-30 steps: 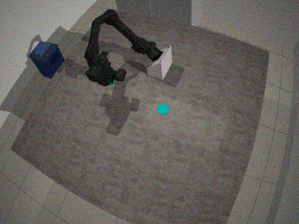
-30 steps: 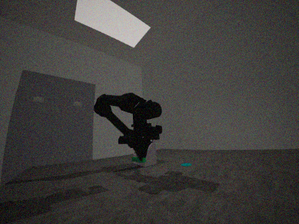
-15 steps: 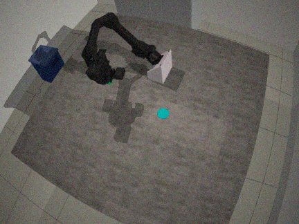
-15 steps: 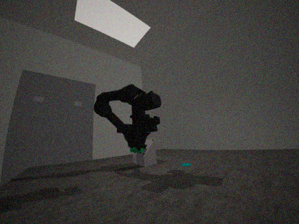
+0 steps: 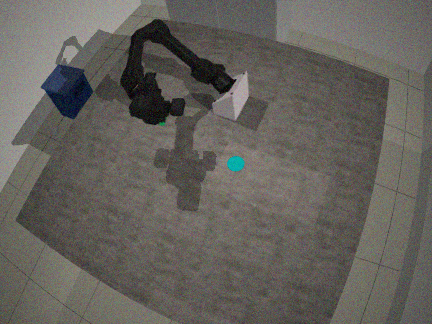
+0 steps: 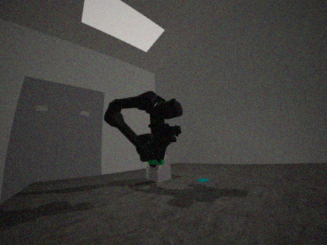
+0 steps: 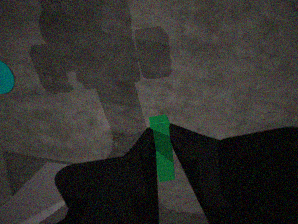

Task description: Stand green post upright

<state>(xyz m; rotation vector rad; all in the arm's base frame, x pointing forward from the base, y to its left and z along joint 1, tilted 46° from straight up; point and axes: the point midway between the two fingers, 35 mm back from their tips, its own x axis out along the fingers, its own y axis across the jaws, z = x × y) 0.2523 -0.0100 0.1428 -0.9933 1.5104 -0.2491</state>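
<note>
Right now the cyan circle is 40 mm behind my gripper tip, 270 mm to the left of it and 130 mm below it. Round my gripper tip: green post 20 mm behind, 10 mm to the right.
</note>
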